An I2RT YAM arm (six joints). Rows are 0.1 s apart.
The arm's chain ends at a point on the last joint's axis. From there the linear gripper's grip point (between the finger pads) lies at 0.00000 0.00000 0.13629 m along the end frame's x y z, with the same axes.
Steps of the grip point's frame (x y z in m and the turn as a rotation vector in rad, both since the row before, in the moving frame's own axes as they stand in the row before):
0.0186, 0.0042, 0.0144, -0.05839, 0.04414, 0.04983
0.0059, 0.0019, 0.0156, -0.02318, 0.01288, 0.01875
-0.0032, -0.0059, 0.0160, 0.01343, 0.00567, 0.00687
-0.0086, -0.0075, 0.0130, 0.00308, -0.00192, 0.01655
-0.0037, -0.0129, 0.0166, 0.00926, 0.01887, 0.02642
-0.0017, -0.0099, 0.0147, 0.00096, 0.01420, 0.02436
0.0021, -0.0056, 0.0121, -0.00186, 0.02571, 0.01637
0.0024, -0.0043, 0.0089, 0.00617, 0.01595, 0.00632
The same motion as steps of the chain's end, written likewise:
0.0128, -0.0039, 0.0148, -0.05839, 0.04414, 0.04983
0.0042, -0.0013, 0.0156, -0.02318, 0.01288, 0.01875
-0.0040, -0.0041, 0.0160, 0.01343, 0.00567, 0.00687
-0.0083, -0.0071, 0.0130, 0.00308, -0.00192, 0.01655
-0.0063, -0.0117, 0.0166, 0.00926, 0.01887, 0.02642
-0.0036, -0.0098, 0.0147, 0.00096, 0.01420, 0.02436
-0.0014, -0.0059, 0.0121, -0.00186, 0.02571, 0.01637
0.0002, -0.0035, 0.0089, 0.00617, 0.01595, 0.00632

